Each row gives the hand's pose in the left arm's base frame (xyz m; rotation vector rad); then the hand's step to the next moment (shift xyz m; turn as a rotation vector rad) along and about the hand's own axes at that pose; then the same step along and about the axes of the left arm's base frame.
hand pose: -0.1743 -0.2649 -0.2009 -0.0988 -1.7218 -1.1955
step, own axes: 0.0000 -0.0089 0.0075 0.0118 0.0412 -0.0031
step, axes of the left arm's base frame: -0.0099 0.0010 -0.0060 0.0188 0.0135 0.0362
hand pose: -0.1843 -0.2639 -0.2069 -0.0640 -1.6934 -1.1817
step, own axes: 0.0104 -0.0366 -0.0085 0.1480 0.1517 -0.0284
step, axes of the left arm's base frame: -0.0188 -0.0298 -0.0166 0.0317 -0.0111 0.2112
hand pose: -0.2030 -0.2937 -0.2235 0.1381 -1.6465 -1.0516
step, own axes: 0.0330 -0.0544 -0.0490 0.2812 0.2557 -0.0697
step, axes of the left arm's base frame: 0.0058 -0.0788 -0.0144 0.0597 -0.0492 0.3786
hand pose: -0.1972 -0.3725 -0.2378 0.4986 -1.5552 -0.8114
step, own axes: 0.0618 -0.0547 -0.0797 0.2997 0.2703 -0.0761
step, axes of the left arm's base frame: 0.0606 -0.0974 0.0014 0.0651 -0.0543 0.4019
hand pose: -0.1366 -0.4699 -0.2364 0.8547 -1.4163 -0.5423
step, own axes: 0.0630 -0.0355 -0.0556 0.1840 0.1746 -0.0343
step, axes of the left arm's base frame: 0.0673 -0.0598 0.0147 0.0264 -0.0304 0.2528
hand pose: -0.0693 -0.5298 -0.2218 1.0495 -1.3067 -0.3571
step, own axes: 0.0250 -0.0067 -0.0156 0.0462 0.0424 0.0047
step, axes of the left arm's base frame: 0.0234 -0.0154 0.0114 -0.0049 -0.0140 0.0611
